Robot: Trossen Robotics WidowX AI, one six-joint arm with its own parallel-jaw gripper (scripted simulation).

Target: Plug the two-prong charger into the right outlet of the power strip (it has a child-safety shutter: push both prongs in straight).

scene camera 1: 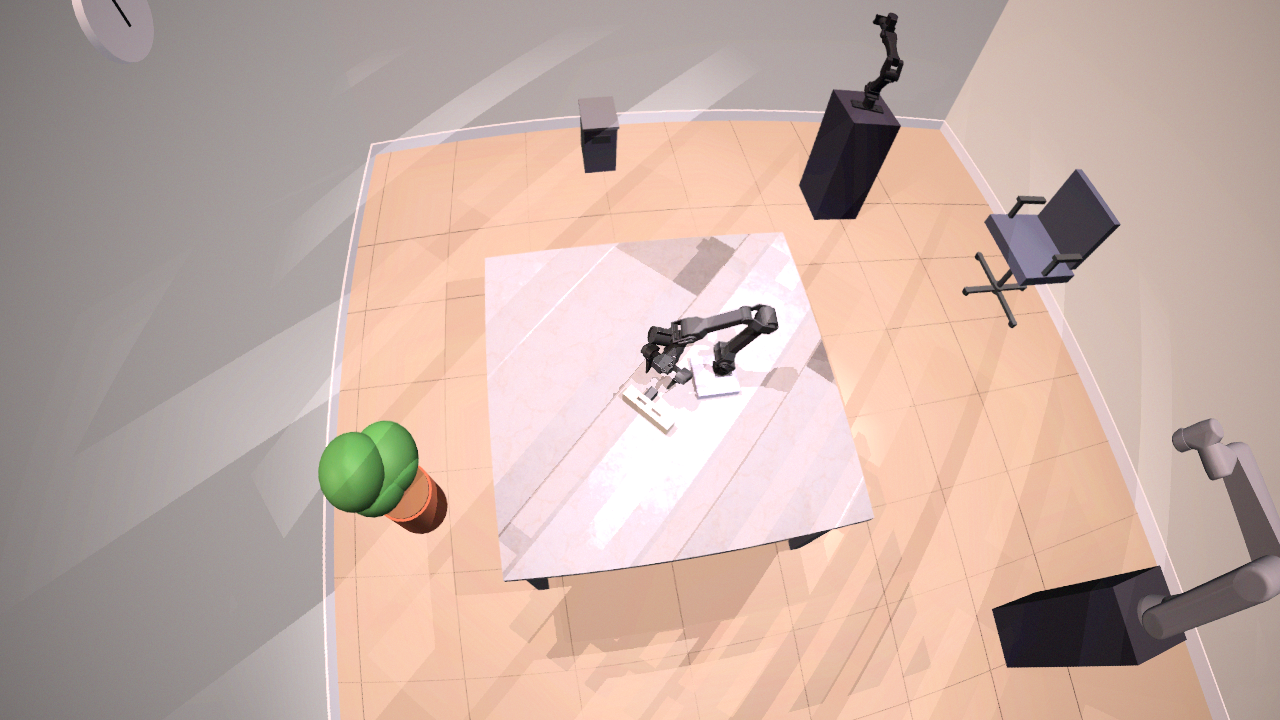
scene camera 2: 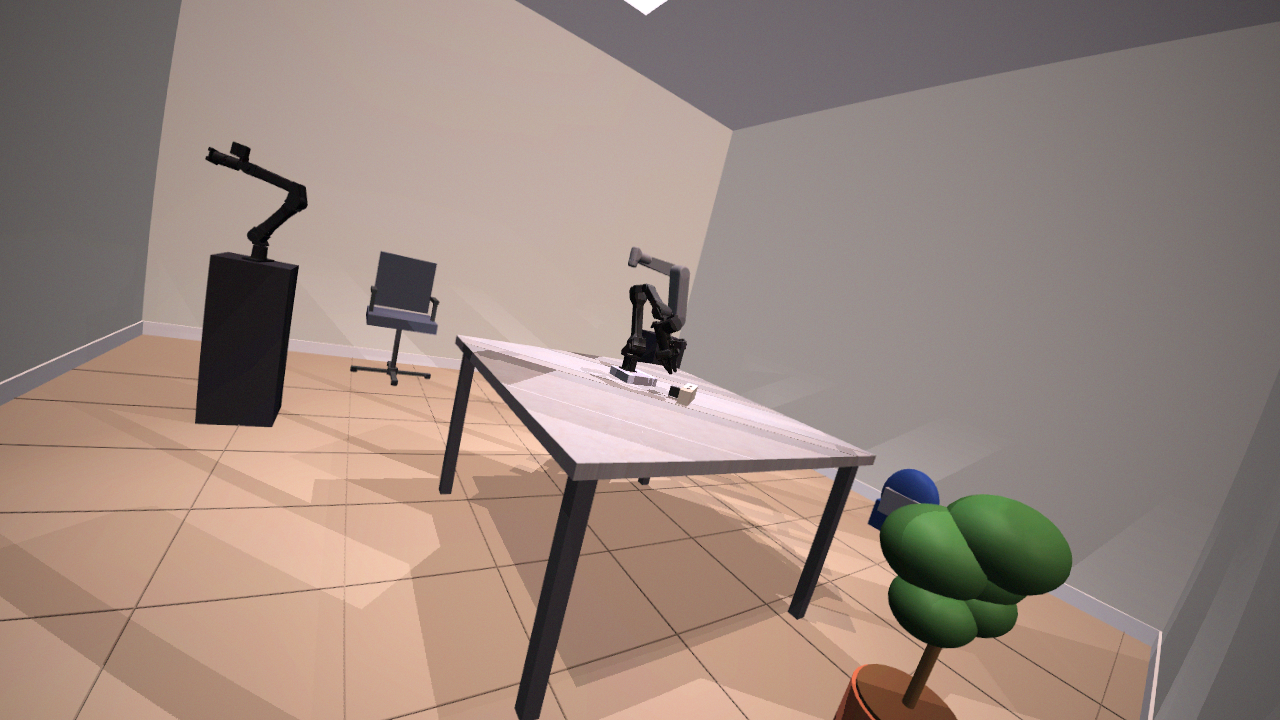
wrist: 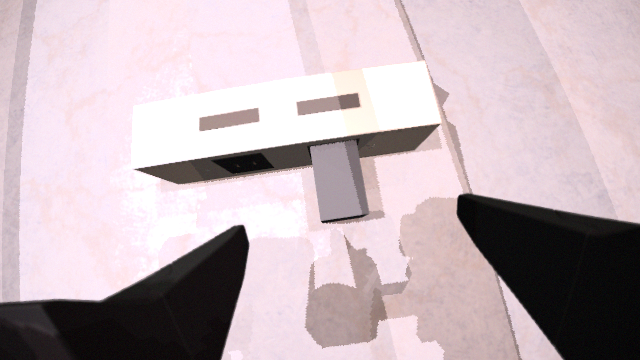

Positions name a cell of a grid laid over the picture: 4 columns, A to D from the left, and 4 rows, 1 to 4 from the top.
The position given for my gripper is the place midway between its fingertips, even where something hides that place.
My gripper shows in scene camera 1 (C3), in scene camera 2 (C3) and in the wrist view (C3).
